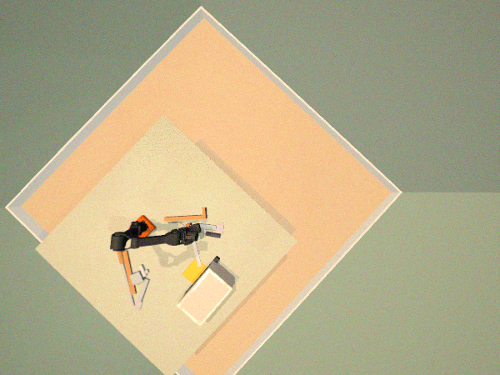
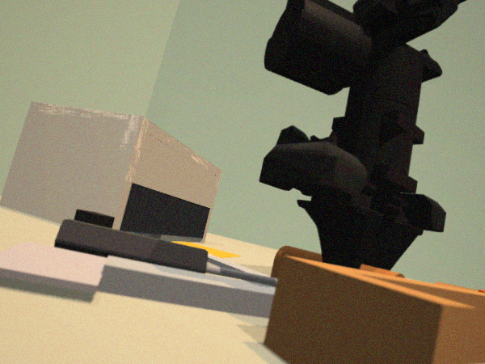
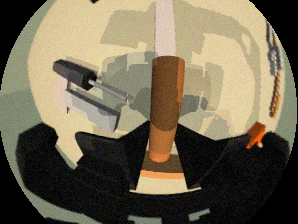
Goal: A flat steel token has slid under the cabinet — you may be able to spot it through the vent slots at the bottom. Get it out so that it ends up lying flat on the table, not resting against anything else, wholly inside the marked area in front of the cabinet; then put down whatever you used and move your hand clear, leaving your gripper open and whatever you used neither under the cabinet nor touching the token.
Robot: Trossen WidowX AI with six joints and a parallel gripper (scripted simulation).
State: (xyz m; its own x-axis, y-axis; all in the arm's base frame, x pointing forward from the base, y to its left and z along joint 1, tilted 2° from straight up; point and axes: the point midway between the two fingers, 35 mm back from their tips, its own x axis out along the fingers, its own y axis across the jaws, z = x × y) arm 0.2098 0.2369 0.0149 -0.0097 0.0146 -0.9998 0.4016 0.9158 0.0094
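My gripper tip is now 100 mm short of the dark screwdriver and 70 mm to the right of it. From my gripper tip the other things lie so: token (320 mm ahead, 130 mm to the right); orange stick (20 mm behind, 520 mm to the right).
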